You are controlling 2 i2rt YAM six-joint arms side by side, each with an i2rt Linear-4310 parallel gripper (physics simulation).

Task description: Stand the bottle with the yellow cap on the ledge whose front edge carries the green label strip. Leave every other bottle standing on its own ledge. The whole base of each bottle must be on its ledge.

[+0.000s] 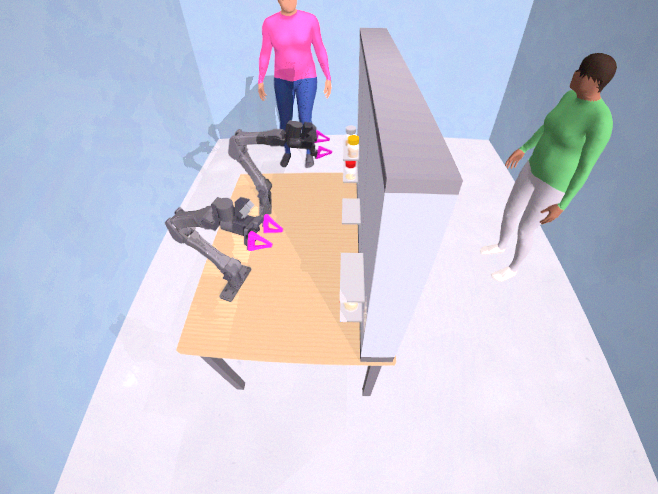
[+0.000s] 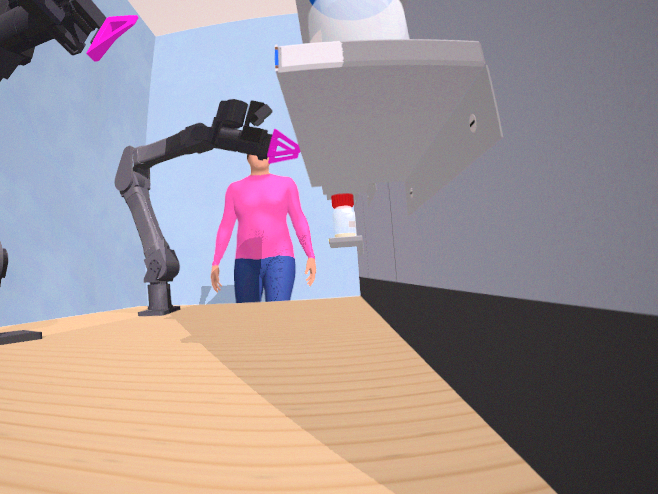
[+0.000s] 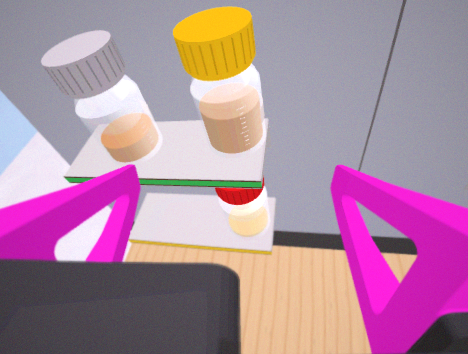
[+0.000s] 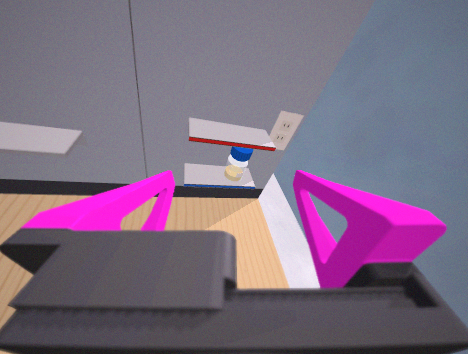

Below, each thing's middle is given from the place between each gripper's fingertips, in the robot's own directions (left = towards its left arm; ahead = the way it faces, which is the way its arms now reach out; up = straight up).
Right now my left hand is 110 mm short of the yellow-capped bottle (image 3: 217, 51), 40 mm to the right of it and 20 mm above it. Round my left hand: red-capped bottle (image 2: 344, 224) 90 mm ahead, 40 mm to the left, 160 mm below; green-label ledge (image 3: 184, 154) 90 mm ahead, 110 mm to the left, 80 mm below; grey-capped bottle (image 3: 88, 67) 90 mm ahead, 140 mm to the left, 20 mm below.
Right now my right hand is 260 mm short of the red-label ledge (image 1: 351, 269), 60 mm to the left of it and 110 mm above it. Round my right hand: yellow-capped bottle (210 mm ahead, 670 mm to the left, 50 mm below); blue-capped bottle (image 4: 237, 162) (260 mm ahead, 90 mm to the right, 190 mm below); blue-label ledge (image 2: 364, 111) (260 mm ahead, 60 mm to the right, 250 mm below).
